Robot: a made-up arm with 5 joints. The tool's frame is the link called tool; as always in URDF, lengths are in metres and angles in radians. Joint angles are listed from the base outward.
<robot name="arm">
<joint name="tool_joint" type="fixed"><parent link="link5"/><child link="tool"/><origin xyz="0 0 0" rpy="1.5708 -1.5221 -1.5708"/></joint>
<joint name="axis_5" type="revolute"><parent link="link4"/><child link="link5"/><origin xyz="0.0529 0.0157 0" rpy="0 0 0"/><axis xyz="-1 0 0"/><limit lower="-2.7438" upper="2.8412"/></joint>
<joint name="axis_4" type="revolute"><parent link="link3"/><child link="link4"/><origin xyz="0.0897 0 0.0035" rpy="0 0 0"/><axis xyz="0 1 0"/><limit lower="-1.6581" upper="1.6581"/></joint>
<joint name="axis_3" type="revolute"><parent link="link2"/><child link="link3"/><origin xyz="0.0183 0 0.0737" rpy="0 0 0"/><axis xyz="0 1 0"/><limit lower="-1.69" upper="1.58"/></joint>
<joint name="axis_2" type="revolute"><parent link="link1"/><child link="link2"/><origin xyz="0.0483 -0.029 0.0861" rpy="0 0 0"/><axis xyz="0 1 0"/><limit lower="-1.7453" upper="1.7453"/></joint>
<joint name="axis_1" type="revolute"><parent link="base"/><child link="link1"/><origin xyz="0.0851 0 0.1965" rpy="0 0 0"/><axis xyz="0 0 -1"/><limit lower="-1.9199" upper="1.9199"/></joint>
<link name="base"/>
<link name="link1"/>
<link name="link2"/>
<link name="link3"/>
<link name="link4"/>
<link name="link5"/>
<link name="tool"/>
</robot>
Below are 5 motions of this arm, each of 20 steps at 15 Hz.
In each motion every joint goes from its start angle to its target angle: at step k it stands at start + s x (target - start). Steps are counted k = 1, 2, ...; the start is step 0. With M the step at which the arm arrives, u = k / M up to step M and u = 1 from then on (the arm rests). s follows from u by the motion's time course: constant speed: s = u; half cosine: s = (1 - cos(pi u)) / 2; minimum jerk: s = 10 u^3 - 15 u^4 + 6 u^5.
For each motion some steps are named. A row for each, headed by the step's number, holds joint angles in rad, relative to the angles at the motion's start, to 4 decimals.
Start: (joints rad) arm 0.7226 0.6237 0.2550 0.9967 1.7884
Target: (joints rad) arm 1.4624 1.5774 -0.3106 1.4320 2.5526
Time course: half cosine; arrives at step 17
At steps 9, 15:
9: 0.4040 0.5208 -0.3089 0.2377 0.4174
15: 0.7148 0.9215 -0.5465 0.4206 0.7384

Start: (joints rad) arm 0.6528 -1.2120 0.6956 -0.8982 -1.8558
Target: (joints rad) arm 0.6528 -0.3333 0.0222 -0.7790 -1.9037
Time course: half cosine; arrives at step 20
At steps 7, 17, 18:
7: 0.0000 0.2399 -0.1838 0.0325 -0.0131
17: 0.0000 0.8308 -0.6367 0.1127 -0.0453
18: 0.0000 0.8572 -0.6569 0.1163 -0.0467

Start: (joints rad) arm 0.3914 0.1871 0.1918 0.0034 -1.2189
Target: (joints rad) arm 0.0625 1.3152 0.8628 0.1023 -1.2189
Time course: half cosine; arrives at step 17
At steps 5, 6, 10, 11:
5: -0.0653 0.2241 0.1333 0.0196 0.0000
6: -0.0911 0.3126 0.1860 0.0274 0.0000
10: -0.2095 0.7184 0.4273 0.0630 0.0000
11: -0.2378 0.8155 0.4850 0.0715 0.0000

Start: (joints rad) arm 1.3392 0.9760 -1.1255 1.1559 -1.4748
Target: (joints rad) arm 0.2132 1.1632 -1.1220 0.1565 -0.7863
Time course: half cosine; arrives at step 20
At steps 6, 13, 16, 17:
6: -0.2321 0.0386 0.0007 -0.2060 0.1419
13: -0.8186 0.1361 0.0025 -0.7266 0.5005
16: -1.0185 0.1693 0.0032 -0.9040 0.6228
17: -1.0646 0.1770 0.0033 -0.9449 0.6510

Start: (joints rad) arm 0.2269 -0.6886 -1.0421 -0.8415 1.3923
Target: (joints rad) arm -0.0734 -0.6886 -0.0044 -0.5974 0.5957
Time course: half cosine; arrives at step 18
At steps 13, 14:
13: -0.2467 0.0000 0.8524 0.2005 -0.6543
14: -0.2652 0.0000 0.9163 0.2155 -0.7034

